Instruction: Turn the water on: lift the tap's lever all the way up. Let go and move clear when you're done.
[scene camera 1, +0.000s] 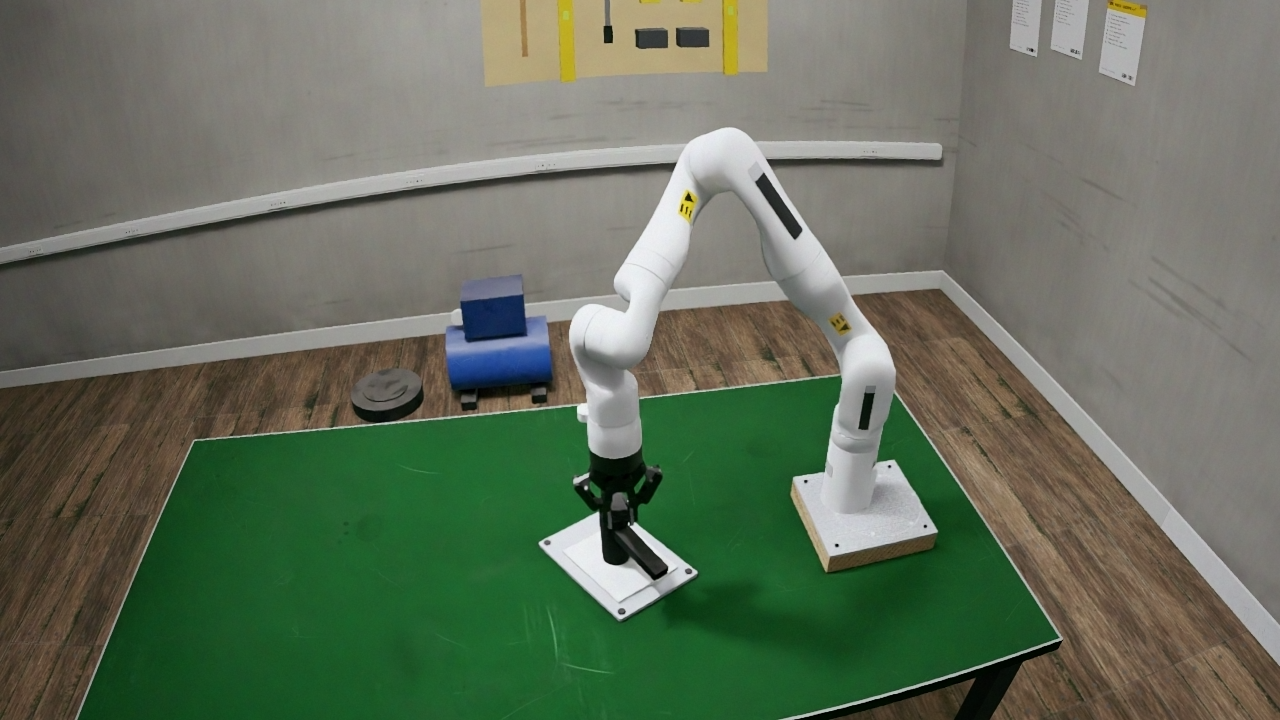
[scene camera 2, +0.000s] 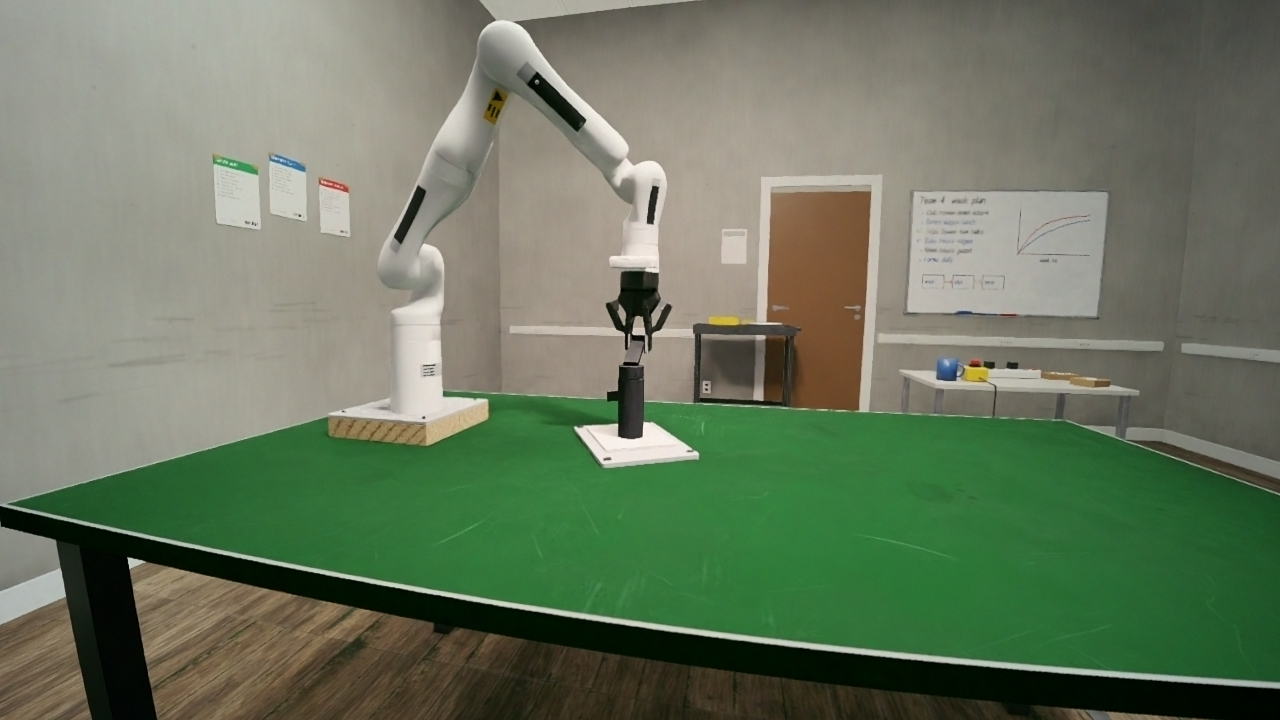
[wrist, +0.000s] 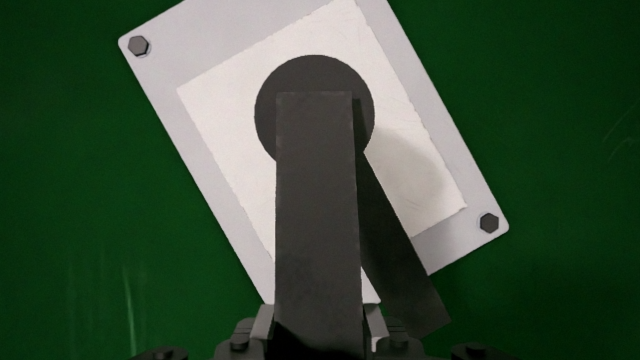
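Observation:
Scene camera 2 shows the gripper, and so does the wrist view. A tap lever also appears in the pictures of the gripper's scene.

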